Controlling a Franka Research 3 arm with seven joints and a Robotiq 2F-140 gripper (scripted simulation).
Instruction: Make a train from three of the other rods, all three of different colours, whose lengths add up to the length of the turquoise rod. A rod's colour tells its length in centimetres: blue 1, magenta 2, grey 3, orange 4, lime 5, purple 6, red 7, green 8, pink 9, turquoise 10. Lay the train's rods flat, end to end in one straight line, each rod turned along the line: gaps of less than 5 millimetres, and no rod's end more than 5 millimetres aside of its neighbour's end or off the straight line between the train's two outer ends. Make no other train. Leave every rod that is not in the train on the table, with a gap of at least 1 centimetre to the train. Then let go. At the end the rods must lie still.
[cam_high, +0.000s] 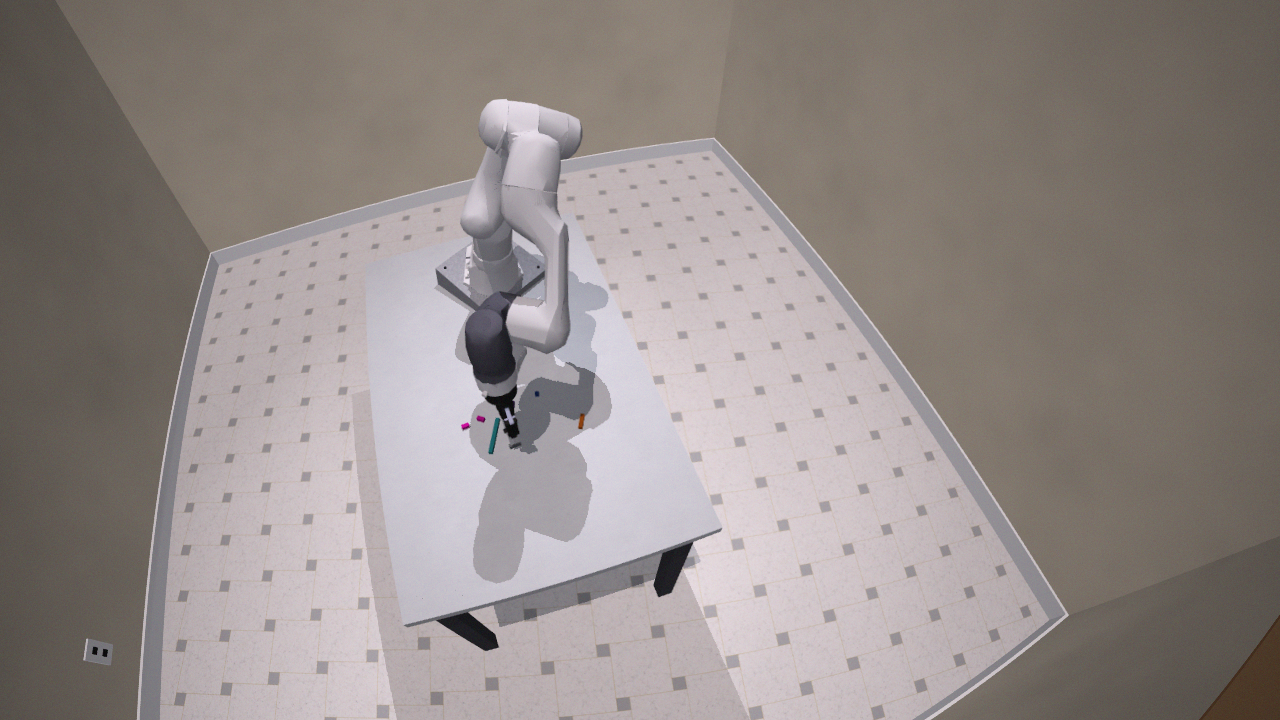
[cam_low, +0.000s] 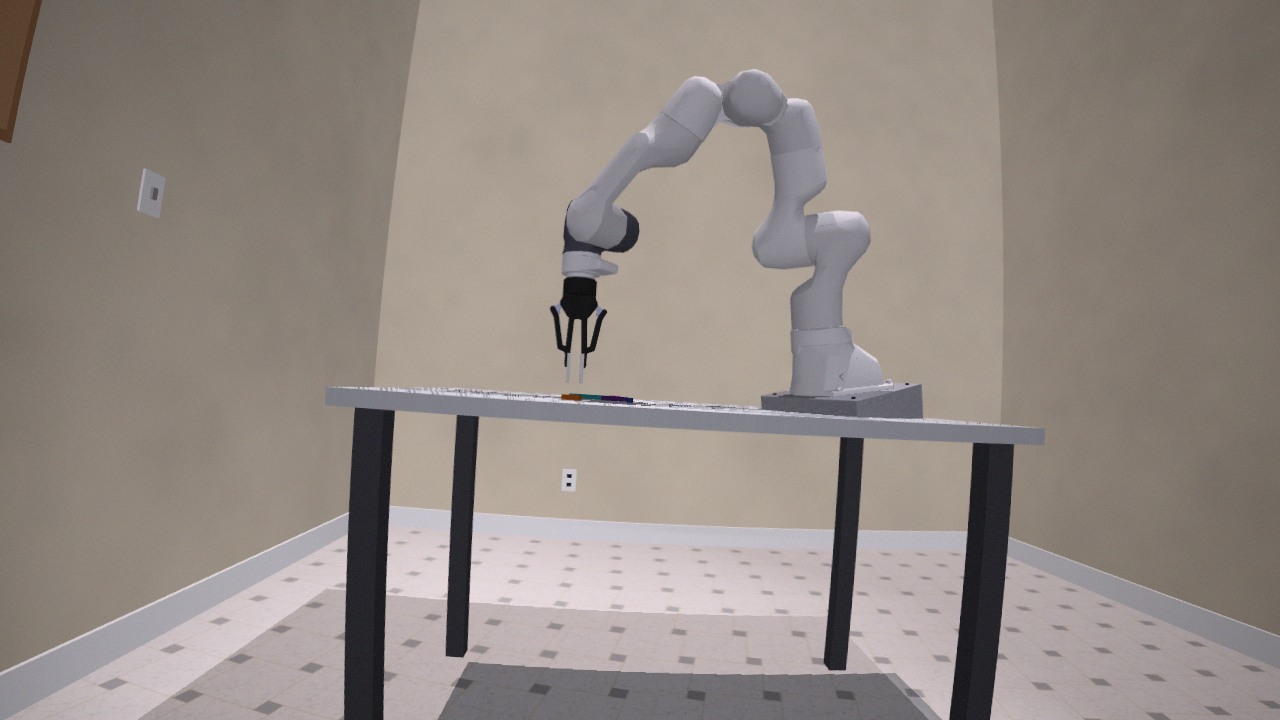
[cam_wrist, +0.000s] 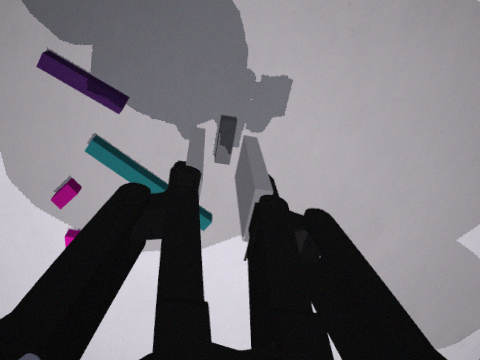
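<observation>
The grey rod lies 60 mm below my hand. Round my hand: turquoise rod: 60 mm below, 50 mm to the right, 30 mm behind; purple rod: 90 mm behind, 60 mm below, 10 mm to the left; blue rod: 130 mm behind, 80 mm to the left, 60 mm below.
</observation>
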